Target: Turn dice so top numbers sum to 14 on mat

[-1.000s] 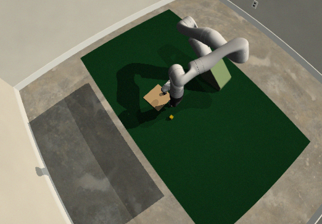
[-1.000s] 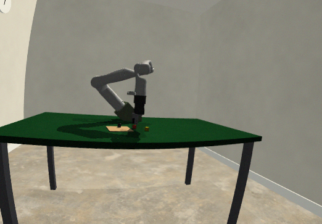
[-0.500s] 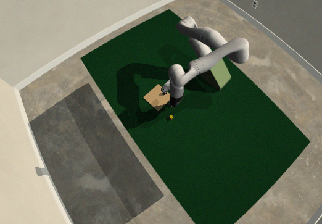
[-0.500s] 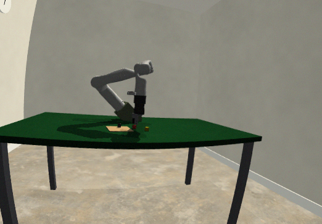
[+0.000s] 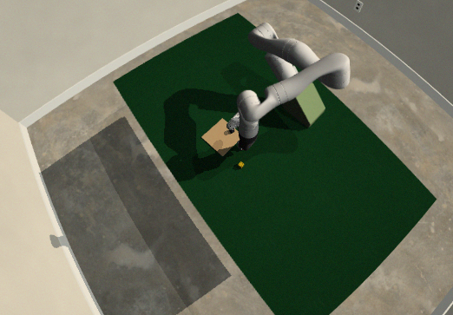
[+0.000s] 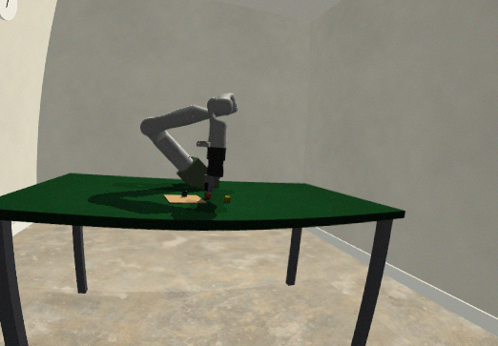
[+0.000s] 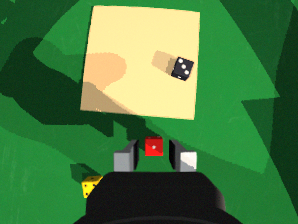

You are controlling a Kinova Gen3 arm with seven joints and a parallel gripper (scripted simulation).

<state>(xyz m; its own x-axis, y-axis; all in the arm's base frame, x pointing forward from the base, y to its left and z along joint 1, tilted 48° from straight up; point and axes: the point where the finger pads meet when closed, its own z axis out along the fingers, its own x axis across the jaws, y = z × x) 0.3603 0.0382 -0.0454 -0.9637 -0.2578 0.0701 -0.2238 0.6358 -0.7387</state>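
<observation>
Right now my hand is 3 cm above the red die. From my hand the other things lie so: black die: 10 cm to the right, 3 cm below, 1 cm behind; yellow die: 6 cm to the left, 6 cm ahead, 3 cm below; tan mat: 10 cm to the right, 4 cm below, 4 cm ahead.
</observation>
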